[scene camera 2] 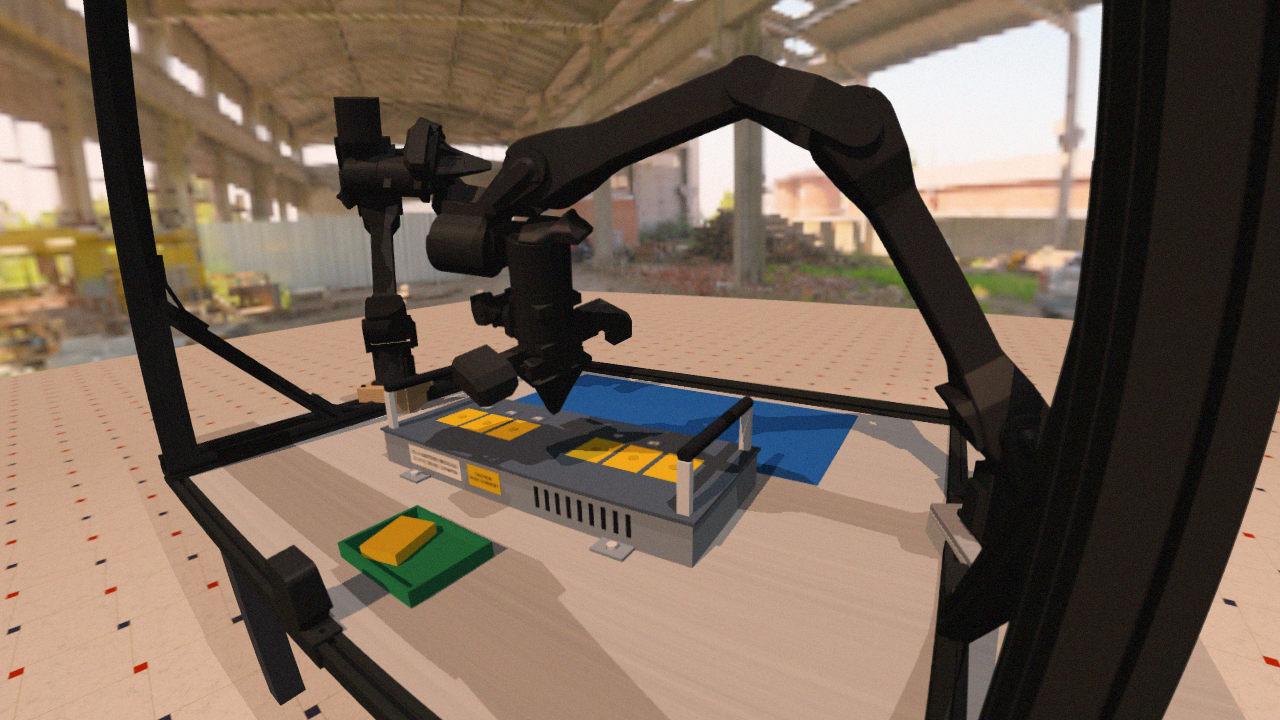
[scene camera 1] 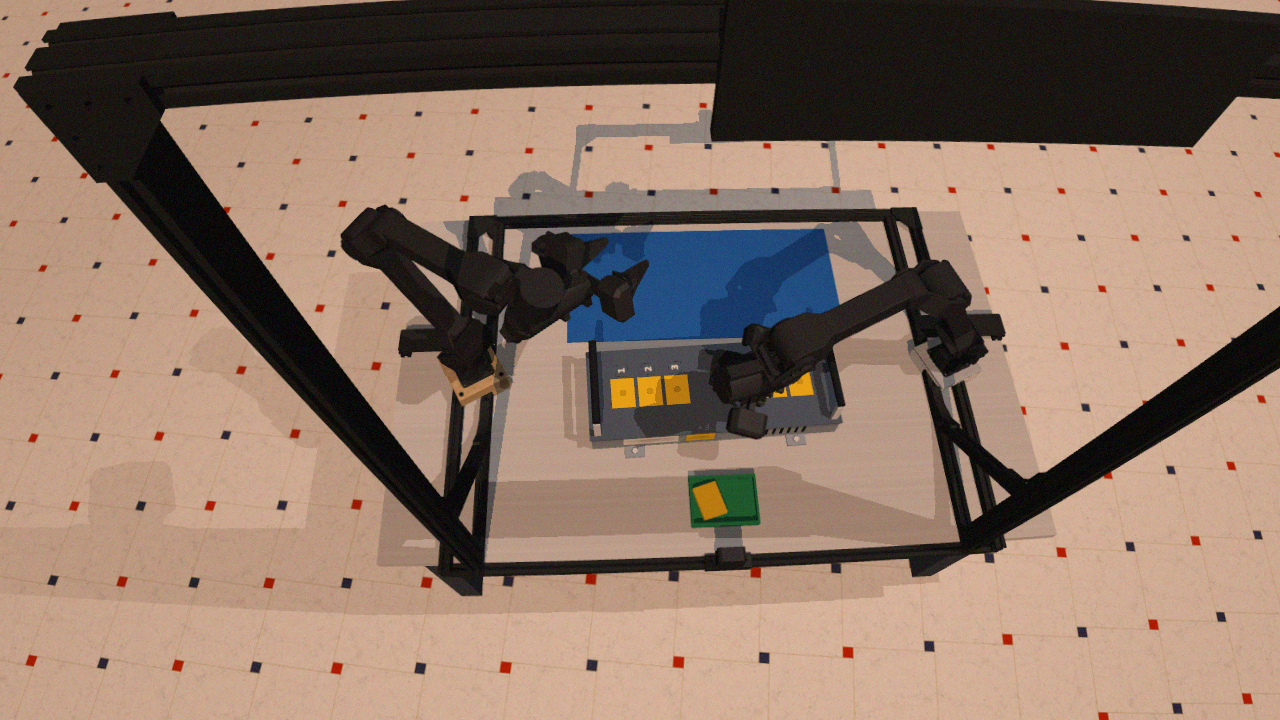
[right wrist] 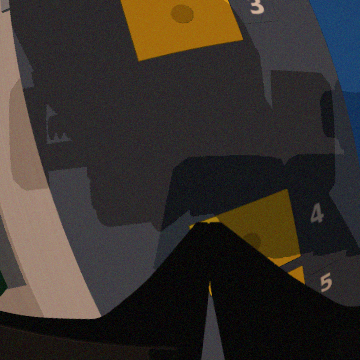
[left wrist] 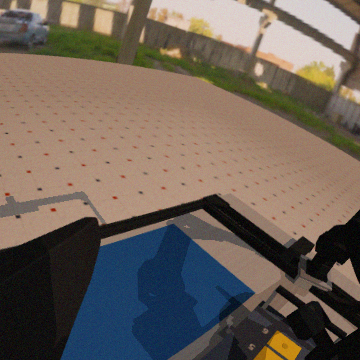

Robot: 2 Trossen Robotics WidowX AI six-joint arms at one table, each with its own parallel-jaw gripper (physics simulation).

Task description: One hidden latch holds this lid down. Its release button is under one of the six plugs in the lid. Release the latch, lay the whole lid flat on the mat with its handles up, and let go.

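Frame: origin at the left arm's base, x ahead, y left, z up, level; millimetres.
Seen in the pictures: left gripper, fingertip midpoint: [scene camera 1: 627, 250] [left wrist: 229, 232]; right gripper, fingertip midpoint: [scene camera 2: 553, 411] [right wrist: 207, 233]; left arm's base, link origin: [scene camera 1: 472, 367]; right arm's base, link origin: [scene camera 1: 948, 358] [left wrist: 316, 270].
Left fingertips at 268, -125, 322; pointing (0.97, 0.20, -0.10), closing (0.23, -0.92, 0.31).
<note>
Offsets run from my left fingertips to a thing's top centre, as dx, dy, dz. "spot": to the spot under its first point. Level surfaces: height alone.
The grey lid @[spot: +79, -134, -321] [scene camera 1: 702, 389] [scene camera 2: 652, 525] [right wrist: 107, 257] lies on its base at the table's middle, with a black handle @[spot: +284, -255, -260] [scene camera 2: 716, 427] at each end. Three yellow plugs @[-6, -88, -320] [scene camera 1: 650, 390] [scene camera 2: 487, 423] sit at its left end. Three more sit at the right end @[spot: +197, -191, -320] [scene camera 2: 630, 457], partly hidden under my right arm in scene camera 1. My right gripper [scene camera 1: 740, 379] [scene camera 2: 555, 403] [right wrist: 207, 233] is shut and empty, pointing down just above the edge of plug 4 @[+155, -168, -321] [right wrist: 264, 219]. My left gripper [scene camera 1: 626, 252] [scene camera 2: 473, 166] is open and empty, high over the left end of the blue mat @[dz -368] [scene camera 1: 723, 286] [scene camera 2: 795, 436] [left wrist: 143, 293].
A green tray @[+5, -323, -353] [scene camera 1: 745, 493] [scene camera 2: 445, 557] in front of the lid holds one loose yellow plug @[-17, -310, -353] [scene camera 1: 710, 500] [scene camera 2: 397, 539]. A black frame [scene camera 1: 709, 216] runs around the table. Plug 3 @[+39, -110, -321] [right wrist: 182, 25] and part of plug 5 @[+200, -191, -321] [right wrist: 296, 273] show in the right wrist view.
</note>
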